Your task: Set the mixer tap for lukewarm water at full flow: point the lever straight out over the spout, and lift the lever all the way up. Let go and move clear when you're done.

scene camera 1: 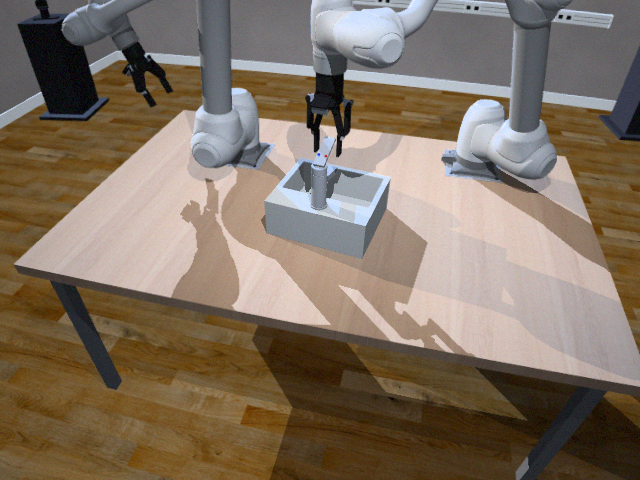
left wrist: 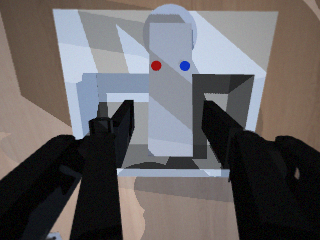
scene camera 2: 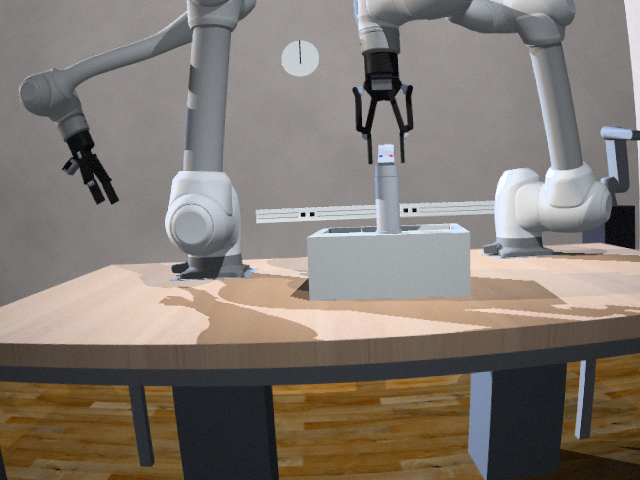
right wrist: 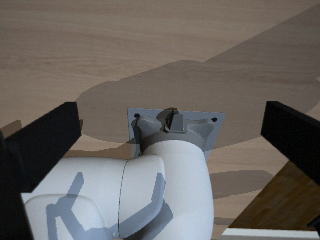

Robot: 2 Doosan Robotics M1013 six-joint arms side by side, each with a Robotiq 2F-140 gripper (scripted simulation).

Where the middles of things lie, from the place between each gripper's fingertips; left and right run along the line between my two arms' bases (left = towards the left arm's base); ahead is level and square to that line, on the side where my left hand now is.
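Scene:
Counted from my left hand, the flat lever [left wrist: 170, 125] is 10 mm to the right, 30 mm ahead and 10 mm below. The grey sink [scene camera 2: 343, 264] is 20 mm to the left of my left hand and 50 mm behind it, and it is also 270 mm below it. Going by their middles, of the things named here the flat lever is the nearest to my left hand.
My right gripper [scene camera 2: 108, 202] is 710 mm to the right of the grey sink, 430 mm short of it and 190 mm above it. As for the flat lever, it is 690 mm to the left of my right hand, 510 mm ahead of it and 60 mm above it. By its middle, the grey sink is nearer to my left hand than to my right gripper.

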